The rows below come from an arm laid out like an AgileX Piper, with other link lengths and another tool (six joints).
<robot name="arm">
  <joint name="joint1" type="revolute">
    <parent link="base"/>
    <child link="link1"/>
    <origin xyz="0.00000 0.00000 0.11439"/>
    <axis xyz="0 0 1"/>
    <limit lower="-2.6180" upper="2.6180"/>
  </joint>
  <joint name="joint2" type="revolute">
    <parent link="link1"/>
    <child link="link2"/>
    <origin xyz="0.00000 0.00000 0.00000"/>
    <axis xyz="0 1 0"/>
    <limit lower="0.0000" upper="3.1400"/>
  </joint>
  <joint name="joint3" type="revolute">
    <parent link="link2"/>
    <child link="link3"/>
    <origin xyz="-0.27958 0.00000 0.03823"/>
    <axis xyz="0 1 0"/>
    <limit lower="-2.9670" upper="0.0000"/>
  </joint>
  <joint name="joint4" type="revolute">
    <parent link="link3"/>
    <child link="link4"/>
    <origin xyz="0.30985 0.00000 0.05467"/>
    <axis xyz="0.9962 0 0.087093"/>
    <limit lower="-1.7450" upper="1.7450"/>
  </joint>
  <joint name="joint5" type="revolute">
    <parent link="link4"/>
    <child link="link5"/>
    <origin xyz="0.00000 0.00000 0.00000"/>
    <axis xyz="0 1 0"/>
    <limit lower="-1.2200" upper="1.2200"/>
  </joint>
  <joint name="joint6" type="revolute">
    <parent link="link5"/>
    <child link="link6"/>
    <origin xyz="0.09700 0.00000 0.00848"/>
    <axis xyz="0.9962 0 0.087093"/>
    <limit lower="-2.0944" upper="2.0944"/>
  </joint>
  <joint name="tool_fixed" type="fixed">
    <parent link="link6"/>
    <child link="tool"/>
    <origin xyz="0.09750 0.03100 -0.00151" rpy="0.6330 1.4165 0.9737"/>
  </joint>
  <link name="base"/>
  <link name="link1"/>
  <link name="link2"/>
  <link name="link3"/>
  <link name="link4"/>
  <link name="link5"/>
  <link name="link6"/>
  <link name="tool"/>
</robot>
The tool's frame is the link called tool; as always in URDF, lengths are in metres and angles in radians.
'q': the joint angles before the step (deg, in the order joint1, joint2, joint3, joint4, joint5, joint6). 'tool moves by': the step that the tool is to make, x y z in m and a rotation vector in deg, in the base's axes. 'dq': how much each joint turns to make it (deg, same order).
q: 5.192 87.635 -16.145 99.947 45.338 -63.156
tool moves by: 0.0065 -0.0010 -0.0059 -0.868 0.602 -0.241
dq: 0.014 2.031 -1.387 0.029 -0.838 -0.160
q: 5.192 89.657 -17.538 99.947 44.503 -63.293
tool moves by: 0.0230 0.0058 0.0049 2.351 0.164 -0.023
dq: -0.006 4.138 -4.798 -0.012 2.021 1.365
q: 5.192 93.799 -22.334 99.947 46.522 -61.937
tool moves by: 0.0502 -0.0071 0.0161 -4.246 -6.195 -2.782
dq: -0.005 -0.004 -7.046 -0.004 -5.660 0.413
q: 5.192 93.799 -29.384 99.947 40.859 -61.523
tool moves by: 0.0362 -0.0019 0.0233 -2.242 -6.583 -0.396
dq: -0.006 0.009 -5.778 -0.001 -2.434 -1.600
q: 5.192 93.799 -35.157 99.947 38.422 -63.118
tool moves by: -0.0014 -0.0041 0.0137 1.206 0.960 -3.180
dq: -0.010 -3.727 1.304 -0.675 -1.446 5.022
